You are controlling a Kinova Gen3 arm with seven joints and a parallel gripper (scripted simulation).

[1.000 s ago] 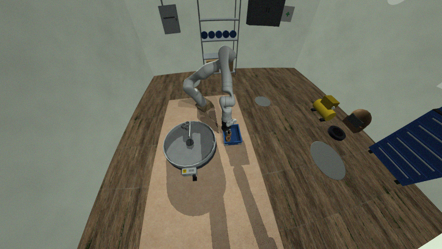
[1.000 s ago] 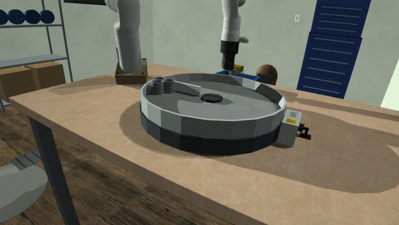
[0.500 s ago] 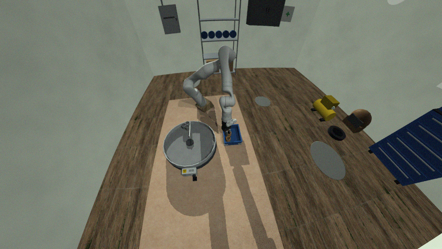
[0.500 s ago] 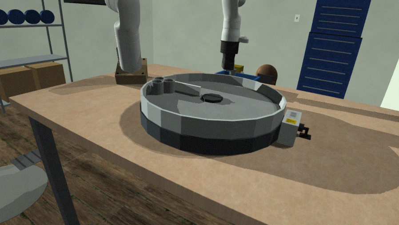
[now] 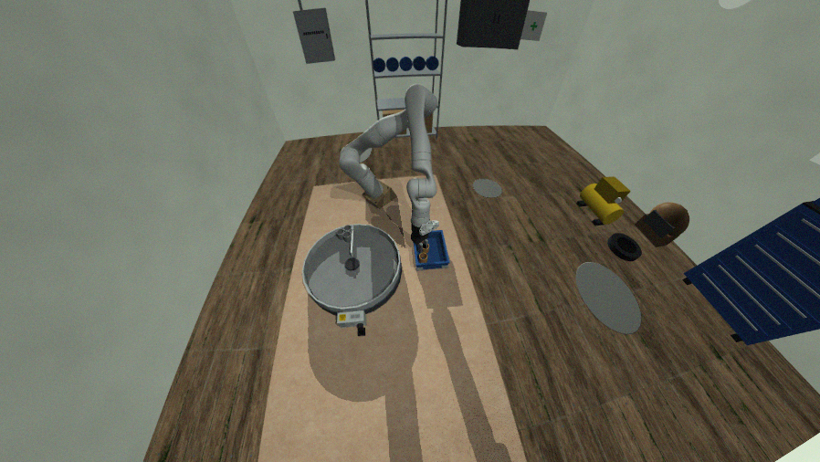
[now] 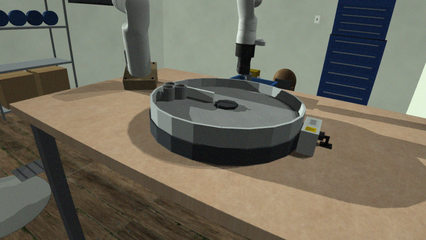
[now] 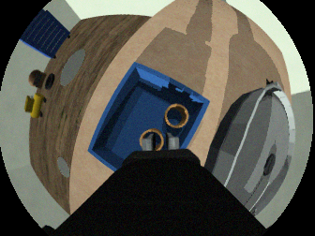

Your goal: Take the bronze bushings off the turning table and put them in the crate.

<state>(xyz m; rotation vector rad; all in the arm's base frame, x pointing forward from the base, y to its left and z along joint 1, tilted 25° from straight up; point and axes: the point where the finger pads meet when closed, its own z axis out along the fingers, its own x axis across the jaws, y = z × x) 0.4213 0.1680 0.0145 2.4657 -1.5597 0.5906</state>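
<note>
Right now the blue crate is 3 cm to the left of my hand, 2 cm below it and 1 cm ahead of it. Also, from my hand: grey turning table (33 cm to the right, 2 cm ahead, 1 cm above).
</note>
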